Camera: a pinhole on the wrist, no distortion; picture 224 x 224 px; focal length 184.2 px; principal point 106.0 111.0 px. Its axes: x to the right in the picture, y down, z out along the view. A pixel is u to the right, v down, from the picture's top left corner.
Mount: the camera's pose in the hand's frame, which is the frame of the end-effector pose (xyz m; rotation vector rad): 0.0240 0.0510 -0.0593 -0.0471 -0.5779 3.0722
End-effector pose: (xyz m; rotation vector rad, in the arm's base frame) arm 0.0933 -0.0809 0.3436 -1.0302 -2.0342 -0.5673
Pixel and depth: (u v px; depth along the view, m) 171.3 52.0 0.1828
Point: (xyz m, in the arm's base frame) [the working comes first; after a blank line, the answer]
In the camera's frame: 0.0648 -0.0586 0.1828

0.0869 0.0076 0.2299
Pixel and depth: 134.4 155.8 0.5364
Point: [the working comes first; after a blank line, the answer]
In the camera's frame: 0.0827 0.1305 0.5364

-0.2636 -0.0078 0.0349
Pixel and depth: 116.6 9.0 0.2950
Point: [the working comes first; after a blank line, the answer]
In the camera's frame: 0.0170 -0.1634 0.2950

0.0530 0.1571 0.1815
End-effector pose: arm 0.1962 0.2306 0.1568 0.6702 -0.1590 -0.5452
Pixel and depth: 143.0 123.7 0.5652
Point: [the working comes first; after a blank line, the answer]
In the camera's frame: 0.1135 0.0390 0.5652

-0.1158 -0.0806 0.3919
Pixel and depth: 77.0 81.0 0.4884
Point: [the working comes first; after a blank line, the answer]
In the camera's frame: -0.0769 -0.0795 0.4884

0.1135 -0.0827 0.4519
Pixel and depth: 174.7 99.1 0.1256
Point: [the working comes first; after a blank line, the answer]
In the camera's frame: 0.0468 -0.0081 0.1256

0.1610 0.2214 0.2126
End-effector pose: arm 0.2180 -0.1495 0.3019 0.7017 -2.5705 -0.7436
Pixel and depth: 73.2 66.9 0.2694
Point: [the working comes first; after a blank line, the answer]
In the camera's frame: -0.0480 -0.0645 0.2694

0.0600 -0.0916 0.1512
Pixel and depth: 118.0 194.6 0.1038
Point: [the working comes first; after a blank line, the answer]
In the camera's frame: 0.0068 0.0471 0.1038

0.2085 -0.1715 0.2713
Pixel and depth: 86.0 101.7 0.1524
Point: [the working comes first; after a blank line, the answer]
In the camera's frame: -0.0165 -0.0077 0.1524

0.1478 -0.1340 0.2429
